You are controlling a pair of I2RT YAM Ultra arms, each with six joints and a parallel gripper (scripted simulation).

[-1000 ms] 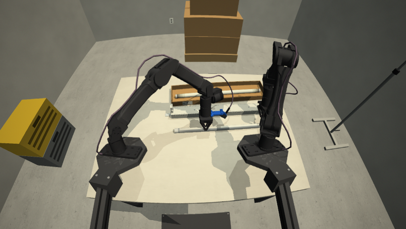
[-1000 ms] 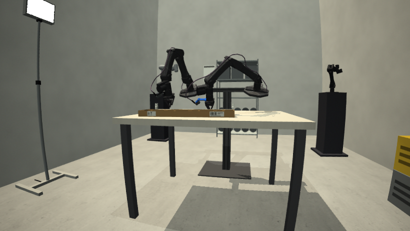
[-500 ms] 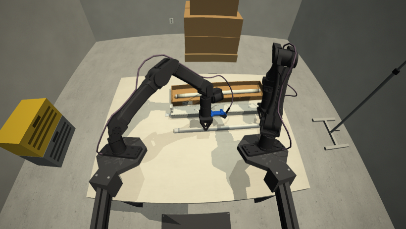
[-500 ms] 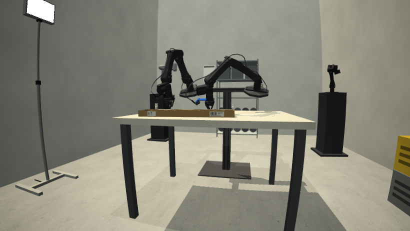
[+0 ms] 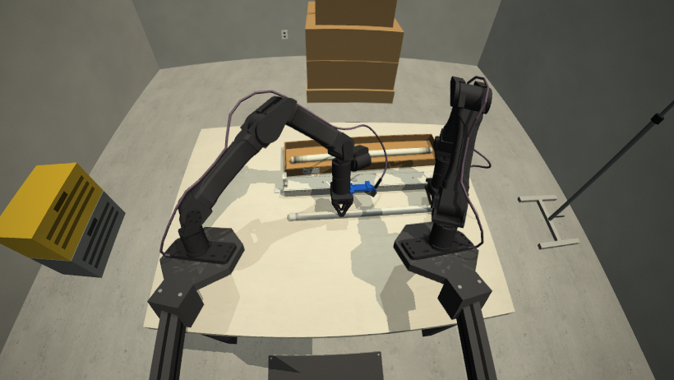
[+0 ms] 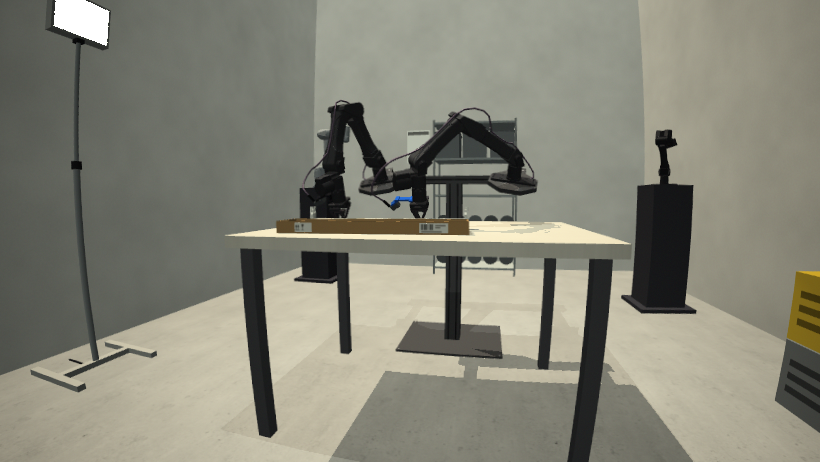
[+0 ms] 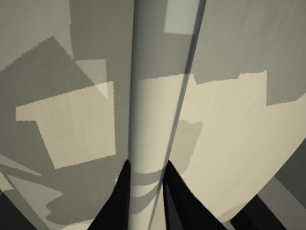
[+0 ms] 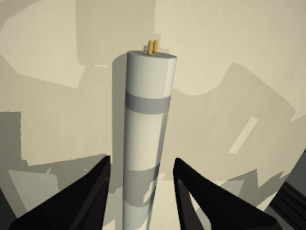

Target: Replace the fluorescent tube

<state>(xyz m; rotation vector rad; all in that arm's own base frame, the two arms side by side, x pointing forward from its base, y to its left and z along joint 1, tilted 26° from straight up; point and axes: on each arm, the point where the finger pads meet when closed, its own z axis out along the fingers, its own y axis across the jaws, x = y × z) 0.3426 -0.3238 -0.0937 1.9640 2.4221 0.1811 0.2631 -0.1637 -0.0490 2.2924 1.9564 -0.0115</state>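
My left gripper is now 120 mm to the left of the LED tube and 10 mm above it. The rest, counted from my left hand: old fluorescent tube (270 mm ahead, 110 mm to the right); white light fixture (130 mm ahead, 110 mm to the right, 30 mm above); brown carton (280 mm ahead, 110 mm to the right).
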